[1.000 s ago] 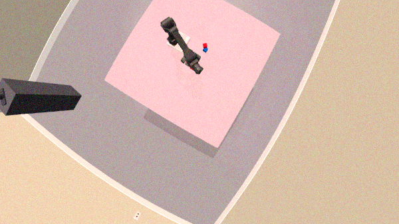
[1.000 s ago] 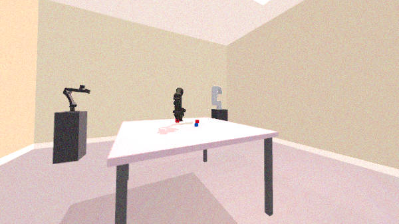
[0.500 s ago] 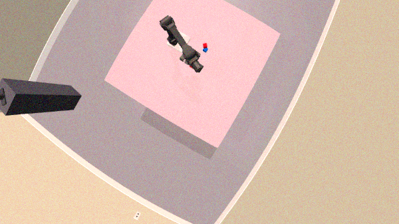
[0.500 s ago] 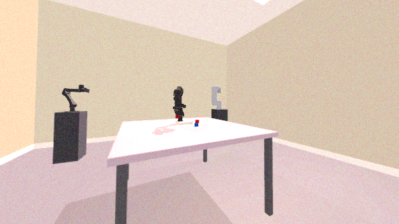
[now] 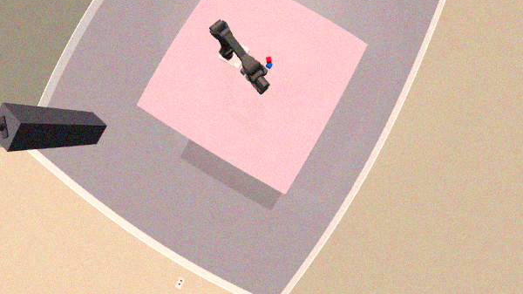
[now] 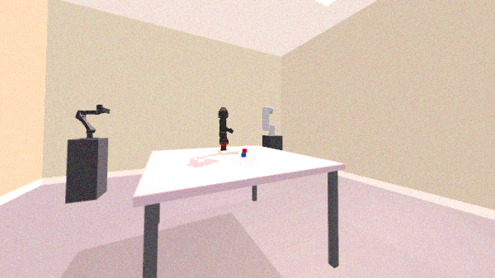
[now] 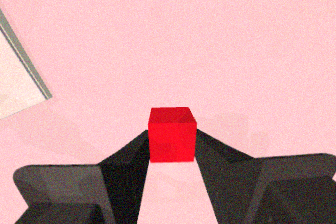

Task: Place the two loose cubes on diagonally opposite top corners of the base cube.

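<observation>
My gripper tip is 2 cm past the blue cube, 19 cm to the right of it and 11 cm above it.
</observation>
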